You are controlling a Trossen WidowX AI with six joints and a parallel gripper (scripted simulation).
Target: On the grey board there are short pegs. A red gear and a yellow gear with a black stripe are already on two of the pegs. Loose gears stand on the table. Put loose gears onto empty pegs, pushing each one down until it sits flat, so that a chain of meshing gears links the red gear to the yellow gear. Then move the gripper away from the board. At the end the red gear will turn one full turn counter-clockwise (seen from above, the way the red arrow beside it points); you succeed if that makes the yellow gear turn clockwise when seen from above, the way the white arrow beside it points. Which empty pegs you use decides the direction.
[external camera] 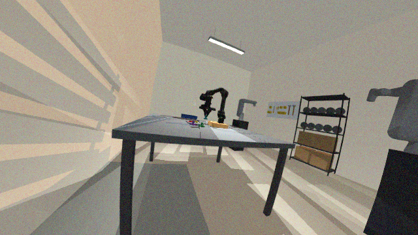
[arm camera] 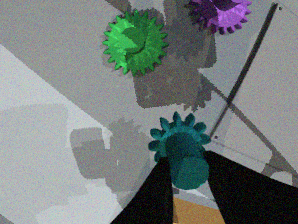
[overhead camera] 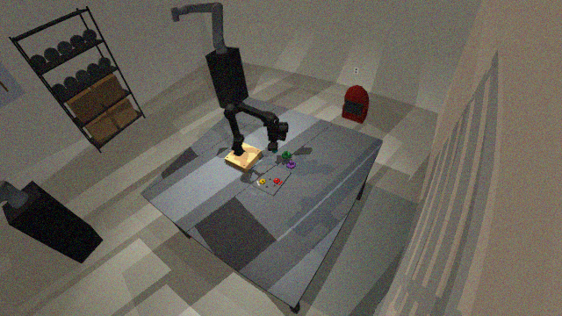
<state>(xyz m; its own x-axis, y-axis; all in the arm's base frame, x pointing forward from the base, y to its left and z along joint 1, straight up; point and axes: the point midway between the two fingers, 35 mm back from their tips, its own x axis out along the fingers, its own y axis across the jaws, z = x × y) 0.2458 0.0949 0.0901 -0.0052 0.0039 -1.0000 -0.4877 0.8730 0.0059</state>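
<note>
Now: the red gear 17 cm to the right of my gripper tip, 11 cm ahead of it and 9 cm below it. Also, from my gripper tip: purple gear: 12 cm ahead, 9 cm below, 1 cm to the right; then teal gear: 1 cm below; then green gear: 9 cm below, 6 cm to the left, 5 cm ahead.
</note>
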